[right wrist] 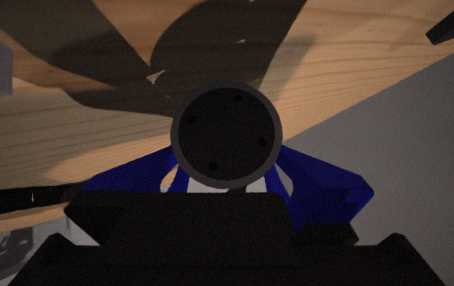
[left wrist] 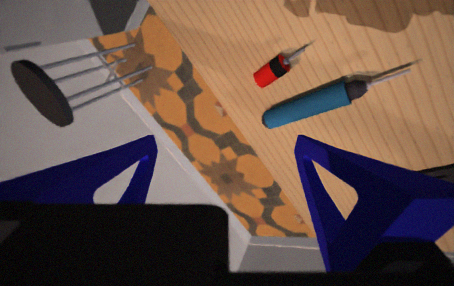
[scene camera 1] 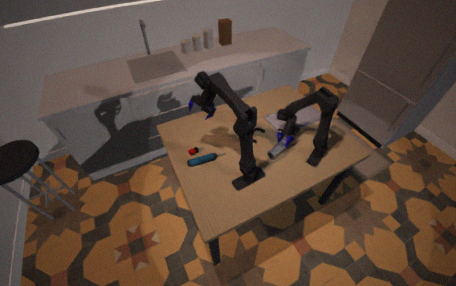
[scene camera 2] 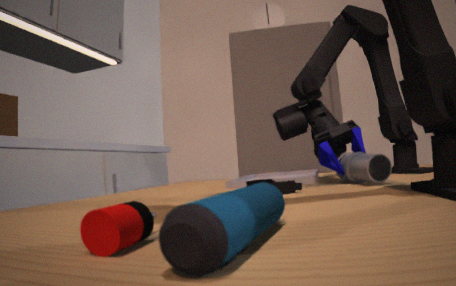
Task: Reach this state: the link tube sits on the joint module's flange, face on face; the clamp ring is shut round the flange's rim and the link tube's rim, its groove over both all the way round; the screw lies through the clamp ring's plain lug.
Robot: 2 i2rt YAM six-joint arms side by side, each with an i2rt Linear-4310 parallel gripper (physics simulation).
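Seen in the pictures: left gripper, between the fingertips: (left wrist: 226, 142) (scene camera 1: 197, 114); right gripper, between the fingertips: (right wrist: 226, 142) (scene camera 1: 281, 145); left arm's base, origin of its link: (scene camera 1: 248, 179); right arm's base, origin of its link: (scene camera 1: 317, 155) (scene camera 2: 406, 172).
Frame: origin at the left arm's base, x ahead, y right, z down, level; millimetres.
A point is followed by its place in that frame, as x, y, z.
The grey link tube (scene camera 1: 276, 151) @[49, 240, -50] (scene camera 2: 357, 167) @[91, 240, -34] is held low over the table, nearly level, its open end toward scene camera 2. Its dark round end face with holes (right wrist: 226, 132) @[90, 358, -33] shows in the right wrist view. My right gripper (scene camera 1: 285, 139) @[80, 316, -29] (scene camera 2: 352, 162) @[80, 316, -29] is shut on it. My left gripper (scene camera 1: 199, 112) @[343, -128, -292] (left wrist: 226, 142) @[343, -128, -292] is open and empty, high above the table. The black clamp ring (scene camera 1: 259, 130) @[288, 295, -11] (scene camera 2: 276, 186) @[244, 183, -15] lies open on the table. A small red-and-black piece with a thin metal shaft (scene camera 1: 193, 151) @[333, -192, -28] (scene camera 2: 112, 229) @[335, -216, -20] (left wrist: 272, 71) @[346, -178, -34] lies near the edge; whether it is the screw is unclear. I cannot pick out the joint module.
A blue-handled screwdriver (scene camera 1: 202, 160) @[237, -177, -31] (scene camera 2: 225, 225) @[248, -251, -29] (left wrist: 310, 105) @[258, -156, -40] lies beside the red piece. A pale flat tray (scene camera 1: 306, 116) @[221, 695, -4] (scene camera 2: 240, 180) @[363, 565, -9] lies behind my right gripper. The wooden table (scene camera 1: 225, 212) @[-105, -221, 0] bears both arms. A kitchen counter (scene camera 1: 100, 82) runs behind it; a stool (scene camera 1: 19, 159) (left wrist: 42, 92) stands off the table.
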